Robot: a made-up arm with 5 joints. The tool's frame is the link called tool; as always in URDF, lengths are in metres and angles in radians.
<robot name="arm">
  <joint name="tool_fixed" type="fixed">
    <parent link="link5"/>
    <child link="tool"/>
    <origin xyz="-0.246 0.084 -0.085" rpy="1.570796 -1.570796 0"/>
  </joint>
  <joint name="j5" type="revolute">
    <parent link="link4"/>
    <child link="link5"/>
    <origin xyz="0.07 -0.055 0.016" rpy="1.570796 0 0"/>
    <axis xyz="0 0 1"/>
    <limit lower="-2.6" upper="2.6" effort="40" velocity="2.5"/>
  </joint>
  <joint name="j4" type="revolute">
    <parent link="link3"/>
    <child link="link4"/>
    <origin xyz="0.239 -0.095 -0.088" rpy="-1.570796 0 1.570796"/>
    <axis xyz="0 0 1"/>
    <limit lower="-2.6" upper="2.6" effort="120" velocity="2"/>
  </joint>
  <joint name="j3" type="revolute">
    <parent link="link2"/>
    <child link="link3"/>
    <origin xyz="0.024 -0.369 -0.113" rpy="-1.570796 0 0"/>
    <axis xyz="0 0 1"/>
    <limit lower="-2.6" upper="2.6" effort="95" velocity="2.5"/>
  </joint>
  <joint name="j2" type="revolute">
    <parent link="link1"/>
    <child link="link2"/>
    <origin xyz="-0.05 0.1 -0.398" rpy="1.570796 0 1.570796"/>
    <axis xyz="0 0 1"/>
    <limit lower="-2.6" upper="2.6" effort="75" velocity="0.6"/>
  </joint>
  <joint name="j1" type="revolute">
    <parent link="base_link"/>
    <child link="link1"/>
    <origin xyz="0 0 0.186" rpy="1.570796 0 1.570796"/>
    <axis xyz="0 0 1"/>
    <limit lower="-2.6" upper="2.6" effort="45" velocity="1.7"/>
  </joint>
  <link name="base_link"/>
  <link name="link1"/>
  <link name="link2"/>
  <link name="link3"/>
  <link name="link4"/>
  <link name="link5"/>
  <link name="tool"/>
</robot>
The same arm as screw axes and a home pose.
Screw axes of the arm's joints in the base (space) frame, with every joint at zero. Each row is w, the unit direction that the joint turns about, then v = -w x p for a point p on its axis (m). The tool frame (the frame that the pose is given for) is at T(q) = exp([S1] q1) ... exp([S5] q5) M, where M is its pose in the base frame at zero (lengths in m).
S1 = (1, 0, 0, 0, 0.186, 0)
S2 = (0, 1, 0, -0.286, 0, -0.398)
S3 = (1, 0, 0, 0, 0.31, 0.163)
S4 = (0, 0, -1, 0.068, -0.855, 0)
S5 = (1, 0, 0, 0, 0.533, 0.138)
M: xyz -0.885 0.108 0.449 (m) quaternion w x y z 1 0 0 0
Joint limits (rad, base to tool): -2.6..2.6 -2.6..2.6 -2.6..2.6 -2.6..2.6 -2.6..2.6

